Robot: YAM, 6 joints.
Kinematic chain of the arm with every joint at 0, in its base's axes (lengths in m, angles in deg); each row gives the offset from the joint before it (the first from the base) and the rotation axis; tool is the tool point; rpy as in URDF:
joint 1: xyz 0 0 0.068 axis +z
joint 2: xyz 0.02 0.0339 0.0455 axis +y
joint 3: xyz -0.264 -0.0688 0 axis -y
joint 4: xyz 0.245 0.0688 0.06 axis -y
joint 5: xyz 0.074 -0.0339 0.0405 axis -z
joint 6: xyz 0.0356 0 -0.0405 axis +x
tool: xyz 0 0 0 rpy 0 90 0
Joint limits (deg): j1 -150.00..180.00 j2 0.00..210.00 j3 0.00..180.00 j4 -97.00..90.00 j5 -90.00..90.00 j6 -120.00..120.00
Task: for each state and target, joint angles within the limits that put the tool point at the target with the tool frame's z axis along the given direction. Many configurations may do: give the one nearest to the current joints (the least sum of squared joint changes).
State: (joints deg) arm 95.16 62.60 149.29 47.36 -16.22 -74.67
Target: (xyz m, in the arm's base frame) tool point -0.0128 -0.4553 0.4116 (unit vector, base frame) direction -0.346 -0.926 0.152
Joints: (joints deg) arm 89.93 11.84 114.17 68.35 -20.17 -74.67
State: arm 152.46 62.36 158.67 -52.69 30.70 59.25
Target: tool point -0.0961 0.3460 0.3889 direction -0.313 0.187 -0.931
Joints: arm 104.06 111.43 129.80 -92.91 -14.97 59.25
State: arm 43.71 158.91 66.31 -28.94 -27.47 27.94
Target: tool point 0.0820 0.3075 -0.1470 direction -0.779 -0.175 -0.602
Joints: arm 70.72 168.08 86.83 -43.80 -42.66 27.94
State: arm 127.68 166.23 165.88 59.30 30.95 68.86
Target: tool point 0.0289 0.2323 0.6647 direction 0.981 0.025 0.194
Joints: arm 91.49 116.70 171.30 35.55 78.82 68.86
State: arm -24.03 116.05 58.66 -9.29 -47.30 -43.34
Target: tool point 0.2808 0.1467 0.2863 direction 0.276 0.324 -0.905
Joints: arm 26.51 90.29 78.56 -54.87 -9.60 -43.34
